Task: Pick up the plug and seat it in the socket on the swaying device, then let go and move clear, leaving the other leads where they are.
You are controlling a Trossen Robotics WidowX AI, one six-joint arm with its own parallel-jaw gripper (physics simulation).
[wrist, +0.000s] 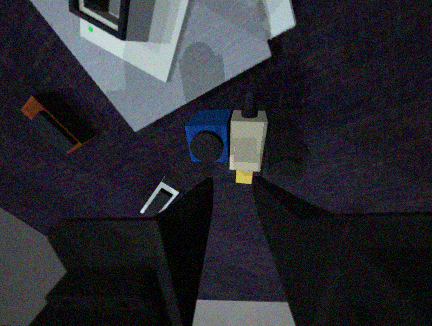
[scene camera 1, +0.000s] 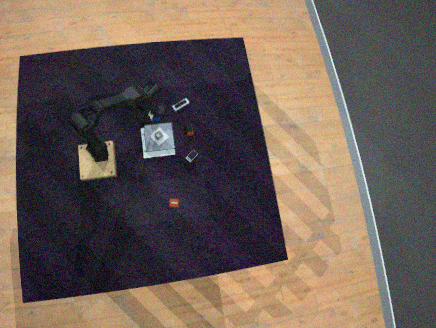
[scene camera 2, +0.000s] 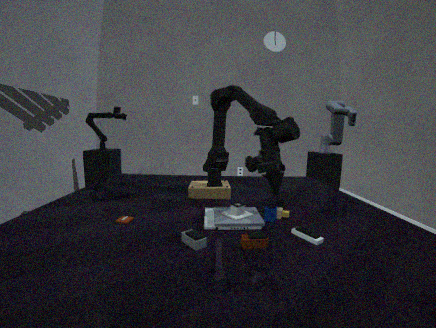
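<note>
The plug, a beige block (wrist: 247,131) with a yellow tip and dark lead, lies on the dark mat; its yellow tip also shows in scene camera 2 (scene camera 2: 285,214). A blue lead end (scene camera 1: 157,119) (scene camera 2: 270,214) (wrist: 207,120) lies close at its left in the wrist view; a dim black one (wrist: 286,157) is at its right. The device (scene camera 1: 167,146) (wrist: 142,107) is a grey plate over a white base. It carries a raised dark-rimmed socket (scene camera 1: 159,135) (wrist: 124,25). My gripper (scene camera 2: 275,193) (wrist: 232,183) is partly open and empty above the plug's yellow end.
An orange-and-black block (scene camera 1: 190,133) (scene camera 2: 255,242) (wrist: 31,107), a white-rimmed holder (scene camera 1: 186,101) (scene camera 2: 315,240) and a light grey box (scene camera 1: 189,158) (scene camera 2: 195,243) are near the device. An orange tile (scene camera 1: 174,203) (scene camera 2: 125,219) lies farther off. The arm stands on a wooden base (scene camera 1: 111,172) (scene camera 2: 210,193).
</note>
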